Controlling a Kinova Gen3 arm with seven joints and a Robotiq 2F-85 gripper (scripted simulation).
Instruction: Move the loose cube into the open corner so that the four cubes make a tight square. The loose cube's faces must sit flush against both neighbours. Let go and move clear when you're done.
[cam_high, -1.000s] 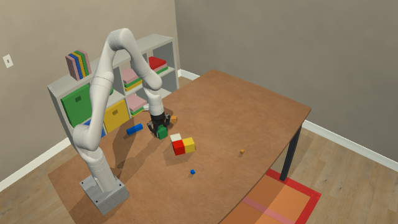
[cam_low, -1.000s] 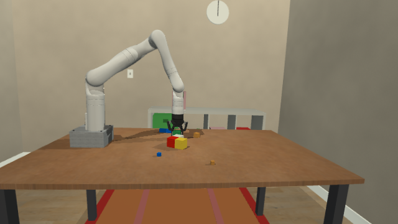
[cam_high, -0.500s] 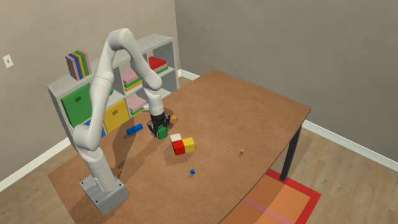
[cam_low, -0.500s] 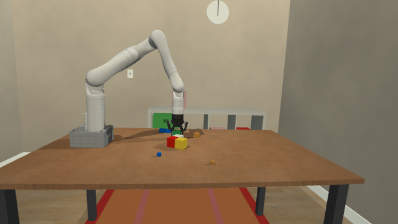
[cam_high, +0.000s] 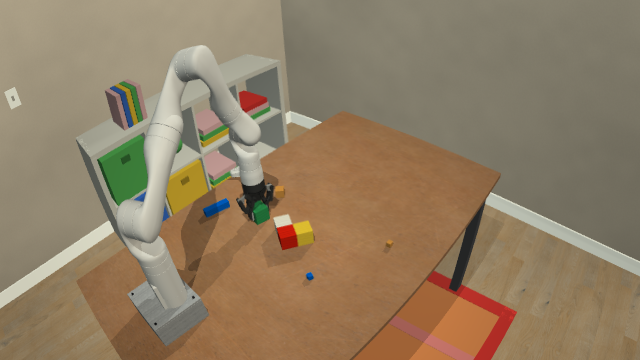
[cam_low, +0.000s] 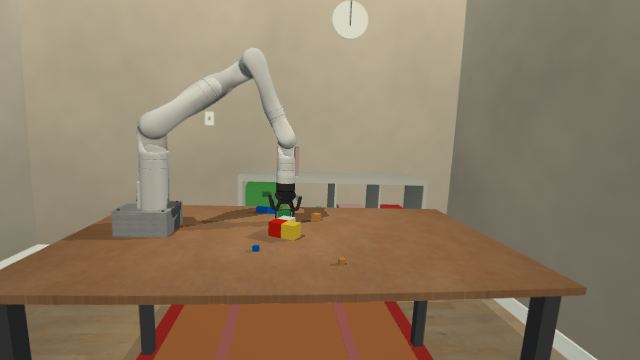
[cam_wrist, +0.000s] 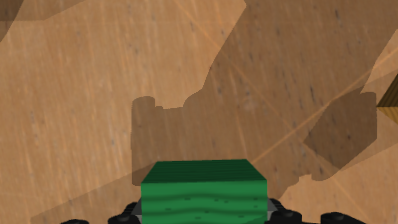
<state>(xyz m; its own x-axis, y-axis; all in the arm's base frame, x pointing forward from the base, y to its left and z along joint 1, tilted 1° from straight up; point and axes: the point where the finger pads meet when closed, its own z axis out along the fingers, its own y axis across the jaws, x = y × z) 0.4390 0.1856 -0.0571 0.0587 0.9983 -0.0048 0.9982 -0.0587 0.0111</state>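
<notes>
My gripper is now 4 cm short of the yellow cube and 18 cm to the left of it. The rest, counted from my hand: green cube: right at my hand; then white cube: 2 cm ahead, 12 cm to the right; then small orange block: 13 cm ahead, 5 cm to the left, 1 cm below.
</notes>
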